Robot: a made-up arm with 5 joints.
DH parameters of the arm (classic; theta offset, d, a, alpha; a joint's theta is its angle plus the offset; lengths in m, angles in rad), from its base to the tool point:
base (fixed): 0 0 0 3.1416
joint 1: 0 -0.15 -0.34 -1.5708
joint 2: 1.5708 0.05 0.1 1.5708
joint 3: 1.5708 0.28 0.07 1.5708
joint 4: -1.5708 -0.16 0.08 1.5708
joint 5: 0 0.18 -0.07 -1.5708
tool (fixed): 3.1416 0.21 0 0
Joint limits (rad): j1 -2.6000..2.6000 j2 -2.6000..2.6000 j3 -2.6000..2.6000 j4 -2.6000..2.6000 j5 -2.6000..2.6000
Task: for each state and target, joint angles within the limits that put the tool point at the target. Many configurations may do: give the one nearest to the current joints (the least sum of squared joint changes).
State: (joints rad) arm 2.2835 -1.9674 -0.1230 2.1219 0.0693
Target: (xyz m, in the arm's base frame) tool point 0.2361 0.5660 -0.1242
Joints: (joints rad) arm 2.5653 -2.4912 0.1300 2.6000 -0.5488
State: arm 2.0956 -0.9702 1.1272 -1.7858 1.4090
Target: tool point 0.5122 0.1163 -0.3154
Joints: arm 2.6000 -1.5859 1.1720 -1.4817 1.9068
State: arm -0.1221 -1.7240 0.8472 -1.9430 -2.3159
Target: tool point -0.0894 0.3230 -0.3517
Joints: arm 0.3976 -1.5064 1.0177 -1.7637 -2.3946
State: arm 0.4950 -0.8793 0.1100 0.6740 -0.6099
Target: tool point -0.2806 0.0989 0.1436
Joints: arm 0.9468 -1.2236 0.4727 0.9984 -0.7223
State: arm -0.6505 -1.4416 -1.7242 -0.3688 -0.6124
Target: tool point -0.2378 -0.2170 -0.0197
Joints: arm -0.6920 -1.2373 -1.6901 -0.1760 -0.6312
